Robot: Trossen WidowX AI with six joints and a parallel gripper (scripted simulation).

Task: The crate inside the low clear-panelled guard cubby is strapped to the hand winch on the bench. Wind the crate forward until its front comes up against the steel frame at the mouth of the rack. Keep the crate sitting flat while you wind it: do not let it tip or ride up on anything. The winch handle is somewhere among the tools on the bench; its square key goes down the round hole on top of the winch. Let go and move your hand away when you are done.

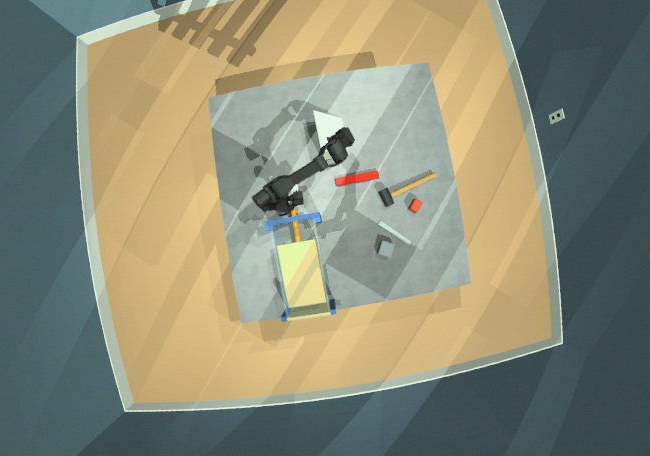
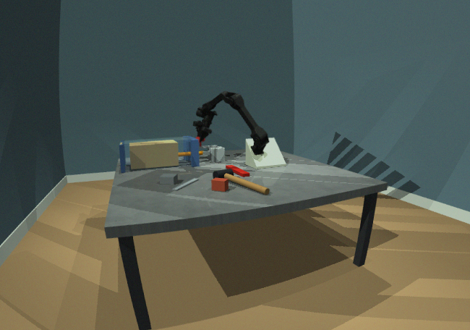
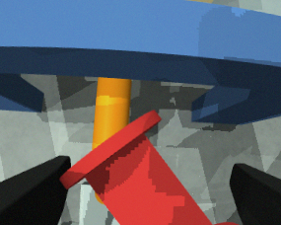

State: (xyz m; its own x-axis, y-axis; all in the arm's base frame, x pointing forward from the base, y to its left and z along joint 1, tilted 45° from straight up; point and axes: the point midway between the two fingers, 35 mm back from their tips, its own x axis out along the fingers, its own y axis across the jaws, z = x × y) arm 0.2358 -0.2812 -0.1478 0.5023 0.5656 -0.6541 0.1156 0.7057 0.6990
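The red spool-shaped handle grip lies 10 mm behind my gripper tip. Also, from my gripper tip: clear-panelled cubby 290 mm ahead, 10 mm to the right, 20 mm below; then winch handle 50 mm behind, 10 mm to the left, 30 mm below; then grey winch 120 mm behind, 30 mm to the left, 100 mm below.
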